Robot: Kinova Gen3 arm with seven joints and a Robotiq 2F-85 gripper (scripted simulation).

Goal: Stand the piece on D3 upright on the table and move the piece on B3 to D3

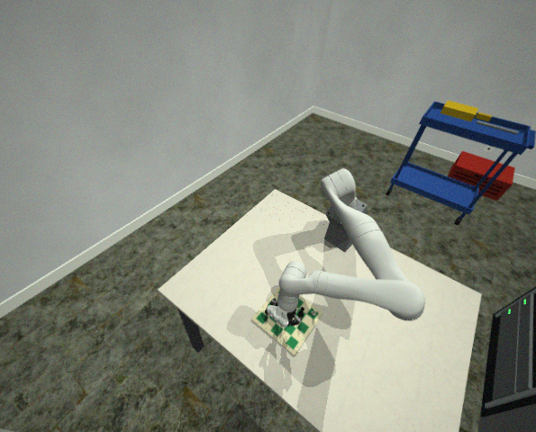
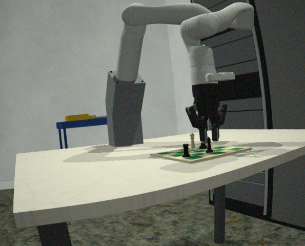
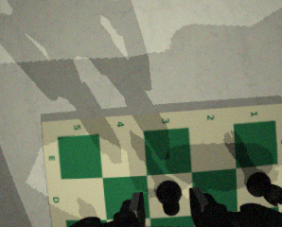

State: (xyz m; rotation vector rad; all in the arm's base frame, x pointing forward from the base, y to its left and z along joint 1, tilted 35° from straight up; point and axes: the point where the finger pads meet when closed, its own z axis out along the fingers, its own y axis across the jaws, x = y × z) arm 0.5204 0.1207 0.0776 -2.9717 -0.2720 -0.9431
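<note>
Now: hand 40 mm past the chessboard, 10 mm to the left of it and 50 mm above it. The rest, counted from my hand: white pawn: 130 mm behind, 50 mm to the left, 30 mm below; then white piece: 80 mm behind, 20 mm to the right, 20 mm below; then tall black piece: 90 mm behind, 20 mm to the left, 10 mm below.
</note>
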